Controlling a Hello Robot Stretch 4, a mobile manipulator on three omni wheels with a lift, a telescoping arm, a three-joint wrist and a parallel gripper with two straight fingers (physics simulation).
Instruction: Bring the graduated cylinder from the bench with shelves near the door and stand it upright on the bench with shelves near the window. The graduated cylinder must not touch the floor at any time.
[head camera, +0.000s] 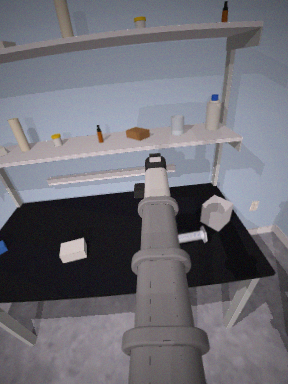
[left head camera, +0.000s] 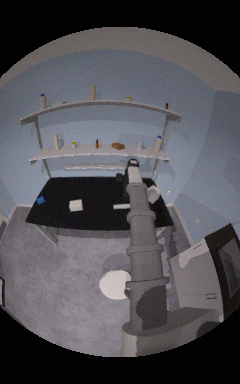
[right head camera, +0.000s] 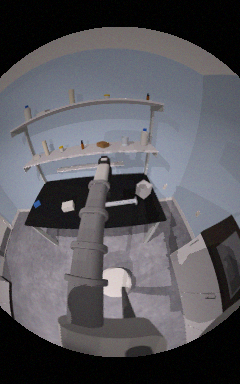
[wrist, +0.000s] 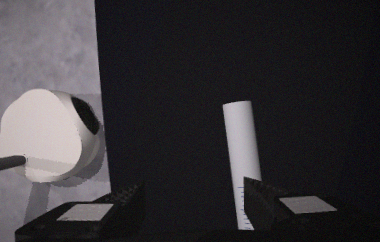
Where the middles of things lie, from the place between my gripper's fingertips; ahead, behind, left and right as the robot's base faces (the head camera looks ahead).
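My gripper is 190 mm above the graduated cylinder (wrist: 240, 130) now, and it's also 80 mm to the left of the cylinder and 90 mm short of it.
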